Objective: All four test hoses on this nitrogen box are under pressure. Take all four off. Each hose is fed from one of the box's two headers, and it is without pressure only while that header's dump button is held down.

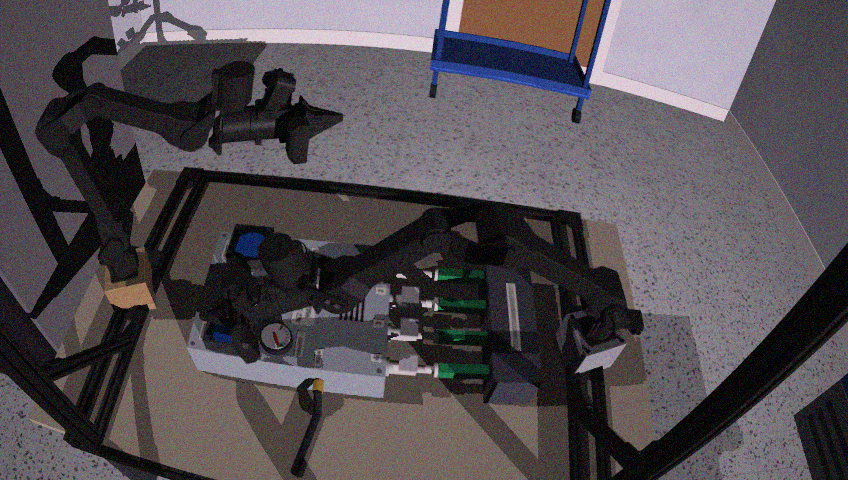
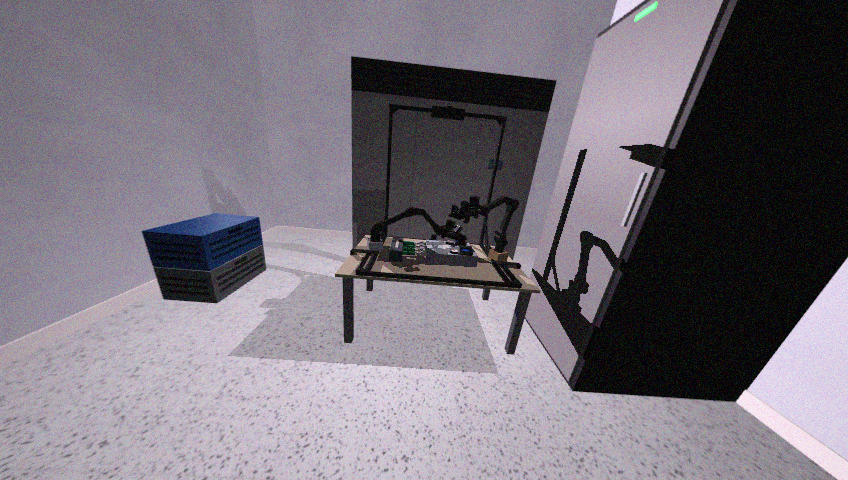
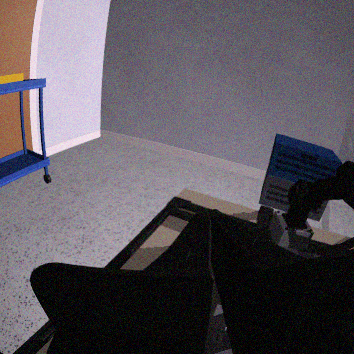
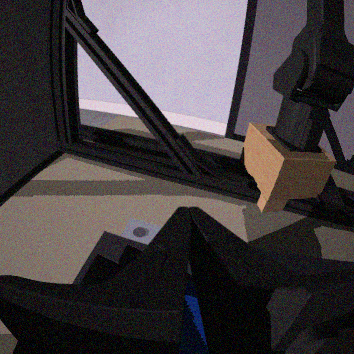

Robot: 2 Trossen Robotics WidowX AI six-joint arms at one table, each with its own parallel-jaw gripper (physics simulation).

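Places are measured from the left arm's base along level axes (x ahead, y left, z up), in centimetres.
Pixels of known places: left gripper, fingertip midpoint: (image 1: 342, 117) (image 2: 448, 215) (image 3: 206, 218); right gripper, fingertip midpoint: (image 1: 199, 317) (image 2: 467, 238) (image 4: 186, 216); left arm's base, link origin: (image 1: 124, 268) (image 2: 499, 250) (image 4: 292, 139); right arm's base, link origin: (image 1: 597, 329) (image 2: 374, 240) (image 3: 293, 220).
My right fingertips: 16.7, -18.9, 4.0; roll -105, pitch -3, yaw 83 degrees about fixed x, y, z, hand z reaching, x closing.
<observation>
For each thing: its top centre in the pictures, then the offset to it from my right fingertips, as dx, dy, dz. "spot": a spot on its surface instead. Level surfaces: height alone.
- table, surface height: dz -12.4
- round gauge, surface spot: (image 1: 275, 337) spot: +12.6, -5.1, -2.7
- dark block, surface spot: (image 1: 513, 310) spot: +54.1, -10.5, -4.3
- blue dump button, top centre: (image 1: 250, 246) +12.2, +16.1, -2.7
- second blue button, top centre: (image 4: 162, 349) (image 1: 229, 328) +4.9, -1.5, -2.7
- black-handled lever with a yellow tip, surface spot: (image 1: 311, 419) spot: +14.5, -17.5, -11.1
The grey nitrogen box (image 1: 341, 354) (image 2: 441, 248) lies on the table (image 1: 422, 443), with a round gauge (image 1: 275, 337) on top. Four hoses with green sleeves (image 1: 460, 274) (image 1: 461, 305) (image 1: 462, 336) (image 1: 462, 370) run from fittings on its right side into a dark block (image 1: 513, 310). One blue dump button (image 1: 248, 244) shows at the box's far left corner. A second blue button (image 1: 221, 336) (image 4: 193, 316) sits at the near left corner. My right gripper (image 1: 229, 333) (image 4: 186, 216) is shut, with its tips down on that second button. My left gripper (image 1: 337, 116) (image 3: 206, 218) is shut and empty, raised high and away from the box.
A black-handled lever with a yellow tip (image 1: 310, 419) lies in front of the box. Black frame rails (image 1: 374, 190) edge the table. A blue cart (image 1: 508, 67) (image 3: 21, 161) stands on the floor behind. A blue crate (image 2: 219, 238) sits far off.
</observation>
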